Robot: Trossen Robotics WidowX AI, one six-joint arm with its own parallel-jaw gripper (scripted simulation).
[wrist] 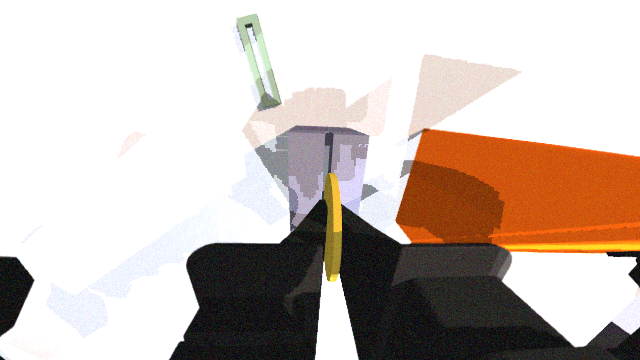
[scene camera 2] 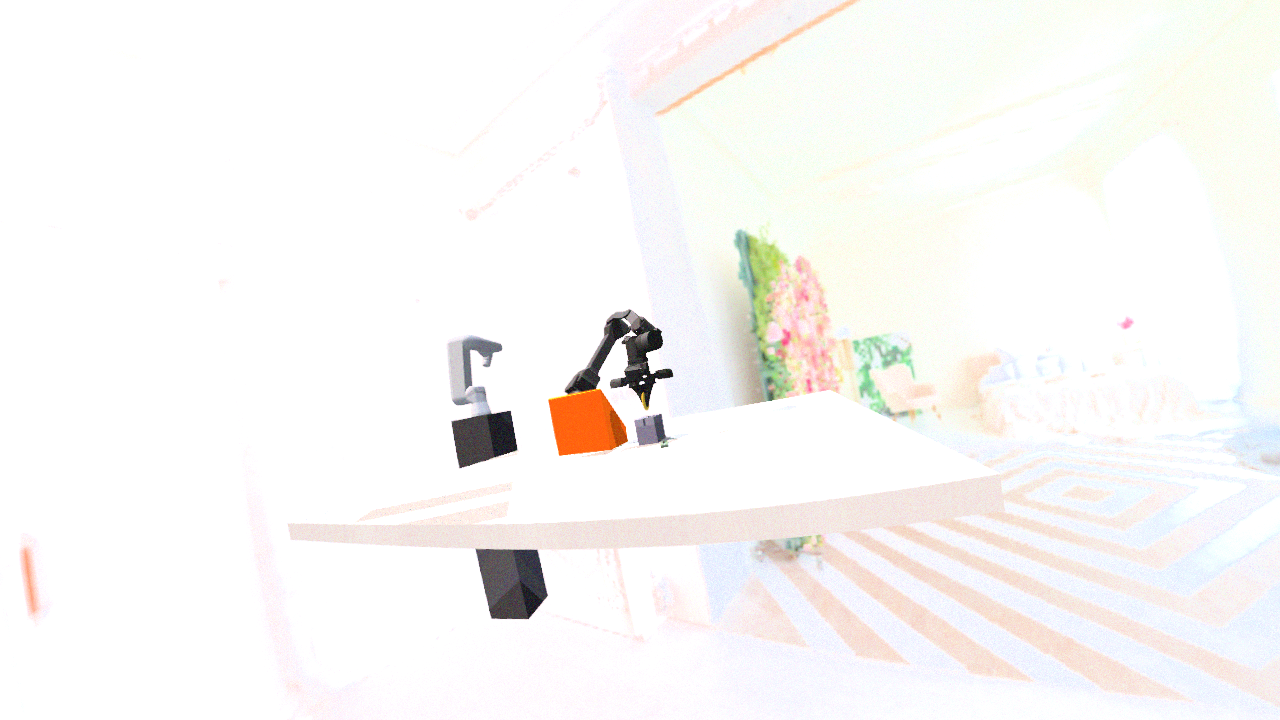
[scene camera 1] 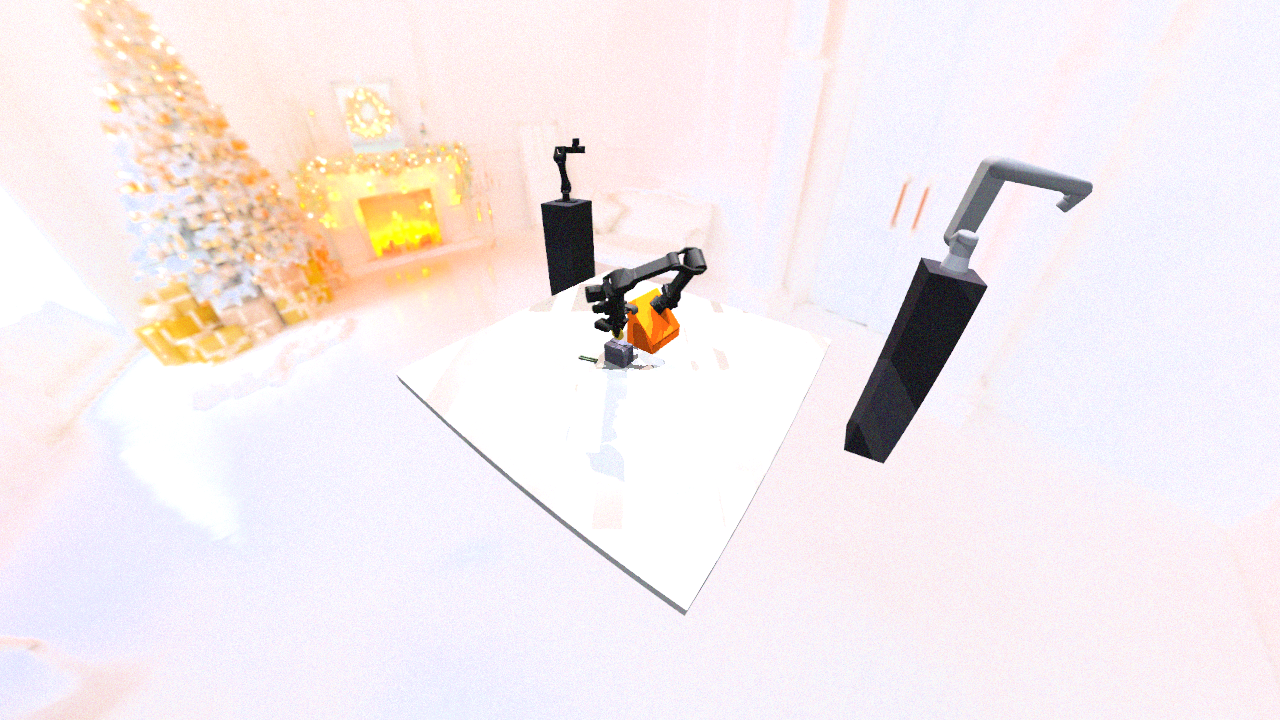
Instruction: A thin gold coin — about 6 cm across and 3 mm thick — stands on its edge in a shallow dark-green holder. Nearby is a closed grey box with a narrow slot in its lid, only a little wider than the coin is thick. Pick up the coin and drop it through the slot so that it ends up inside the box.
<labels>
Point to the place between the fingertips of the gripper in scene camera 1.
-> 617, 337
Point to a gold coin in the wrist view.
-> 332, 259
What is the gripper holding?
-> A gold coin.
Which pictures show the gripper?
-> The wrist view, scene camera 2 and scene camera 1: all of them.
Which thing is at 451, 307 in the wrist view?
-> The gripper.
</labels>
